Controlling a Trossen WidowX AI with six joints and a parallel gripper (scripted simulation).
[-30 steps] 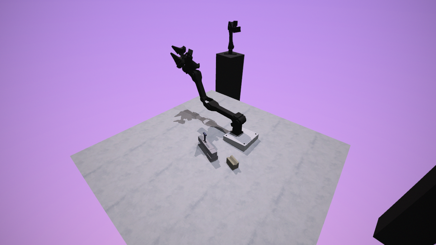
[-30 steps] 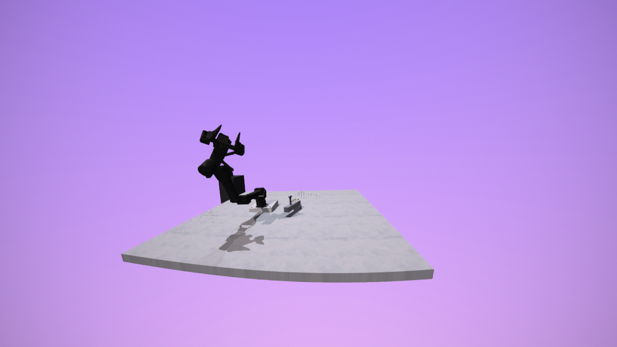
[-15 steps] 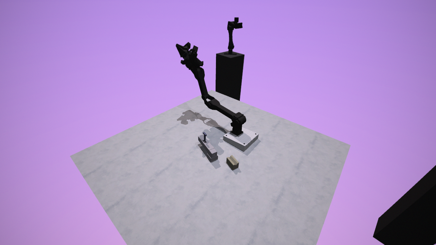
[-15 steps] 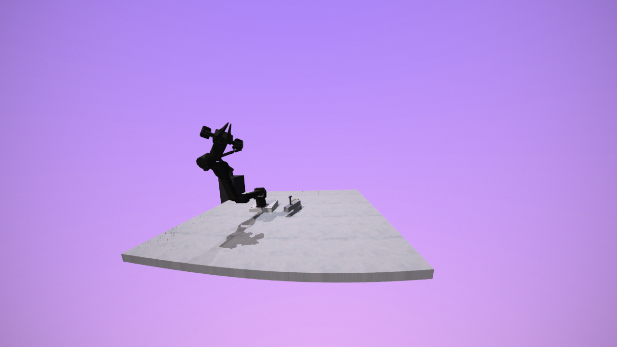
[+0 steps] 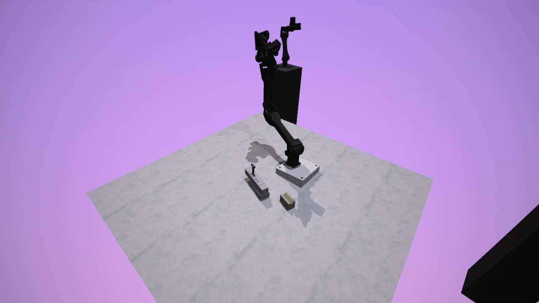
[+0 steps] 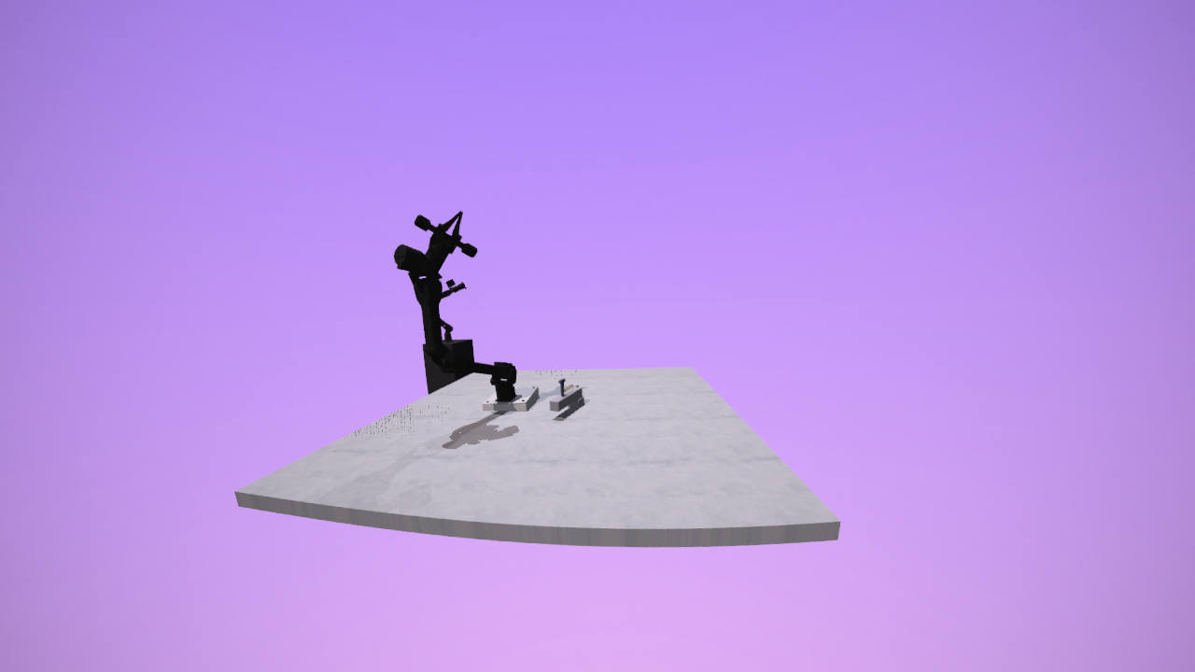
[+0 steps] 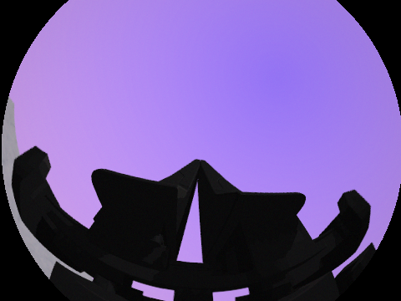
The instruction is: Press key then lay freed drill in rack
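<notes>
My gripper tip is 210 mm short of the key, 220 mm to the right of it and 580 mm above it. Round my gripper tip: rack (180 mm ahead, 430 mm to the left, 660 mm below); long grey block (220 mm ahead, 250 mm to the left, 640 mm below); drill (220 mm ahead, 270 mm to the left, 630 mm below).
</notes>
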